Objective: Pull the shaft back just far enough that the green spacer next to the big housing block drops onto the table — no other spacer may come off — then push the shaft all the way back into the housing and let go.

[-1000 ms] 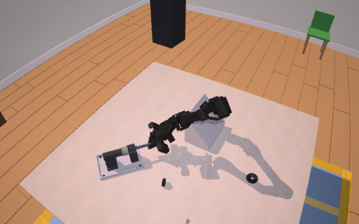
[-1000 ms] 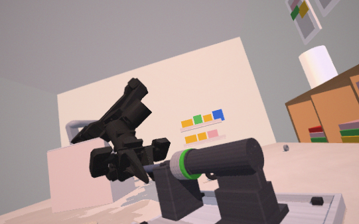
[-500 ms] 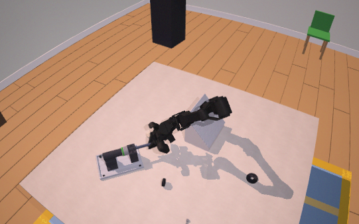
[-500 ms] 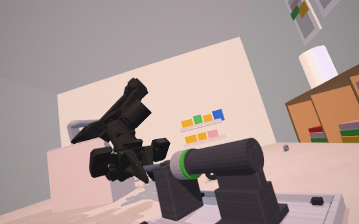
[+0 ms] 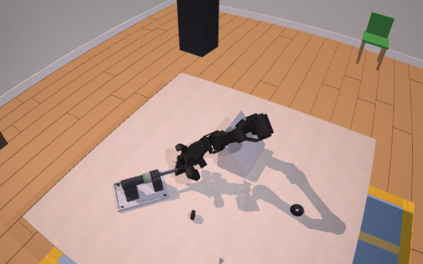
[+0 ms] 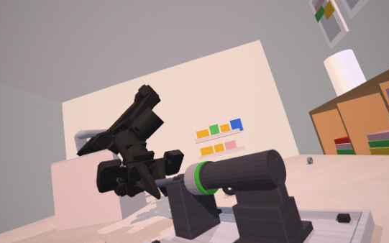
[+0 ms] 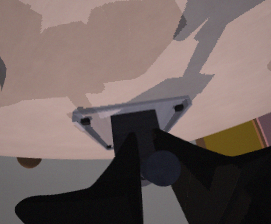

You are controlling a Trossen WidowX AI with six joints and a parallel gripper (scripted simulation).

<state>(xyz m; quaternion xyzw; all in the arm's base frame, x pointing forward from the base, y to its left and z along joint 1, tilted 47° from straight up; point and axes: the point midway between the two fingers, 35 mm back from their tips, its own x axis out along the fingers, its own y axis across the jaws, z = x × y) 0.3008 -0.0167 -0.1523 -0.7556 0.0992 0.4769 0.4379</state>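
Right now my gripper tip is 40 mm short of the shaft, 20 mm to the left of it and 20 mm below it. Round my gripper tip: green spacer (110 mm ahead, 80 mm to the right, 20 mm above); then dark ring (100 mm ahead, 170 mm to the left, 30 mm below).
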